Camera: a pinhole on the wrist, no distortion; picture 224 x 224 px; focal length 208.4 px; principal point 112.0 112.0 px. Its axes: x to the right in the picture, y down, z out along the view. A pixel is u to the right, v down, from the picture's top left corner.
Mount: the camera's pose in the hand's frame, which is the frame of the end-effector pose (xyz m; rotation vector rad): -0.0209 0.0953 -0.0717 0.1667 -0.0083 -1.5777
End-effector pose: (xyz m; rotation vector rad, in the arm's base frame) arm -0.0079 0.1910 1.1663 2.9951 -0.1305 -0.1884
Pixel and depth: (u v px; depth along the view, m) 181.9 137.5 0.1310
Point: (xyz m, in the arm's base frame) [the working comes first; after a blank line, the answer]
In the camera's frame: 0.0439 0.0160 0.1310

-0.0376 0.1479 1.1199
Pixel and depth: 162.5 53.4 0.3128
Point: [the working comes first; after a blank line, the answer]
In the camera's frame: 0.0758 -0.0880 0.3128

-0.1777 0.1855 0.9655
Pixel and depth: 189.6 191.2 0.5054
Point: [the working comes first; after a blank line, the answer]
In the camera's frame: 0.1882 0.1921 0.5054

0.0588 0.2672 0.7095
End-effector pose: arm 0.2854 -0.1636 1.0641 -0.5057 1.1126 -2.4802
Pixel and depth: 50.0 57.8 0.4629
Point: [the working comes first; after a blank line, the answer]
In the camera's frame: -0.1377 -0.1204 0.4629

0.6660 -0.4326 1.1290
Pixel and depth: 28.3 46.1 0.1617
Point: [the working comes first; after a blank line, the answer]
In the camera's frame: -0.0649 -0.0511 0.1617

0.4313 -0.2667 0.9941
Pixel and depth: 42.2 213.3 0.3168
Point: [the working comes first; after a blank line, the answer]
In the camera's frame: -0.1061 0.1540 0.3168

0.3576 -0.4820 1.1208
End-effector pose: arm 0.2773 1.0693 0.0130 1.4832 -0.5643 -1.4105
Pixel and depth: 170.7 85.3 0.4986
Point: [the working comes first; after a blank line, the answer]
In the camera's frame: 0.1404 -0.0639 0.4986

-0.1535 1.0972 0.0595
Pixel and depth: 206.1 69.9 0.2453
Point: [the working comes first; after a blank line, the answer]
In the camera's frame: 0.1108 -0.0496 0.2453

0.1009 1.1183 0.0497
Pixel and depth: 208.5 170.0 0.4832
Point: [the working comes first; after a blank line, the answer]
In the camera's frame: 0.2237 0.1345 0.4832

-0.1321 0.9646 -0.1093
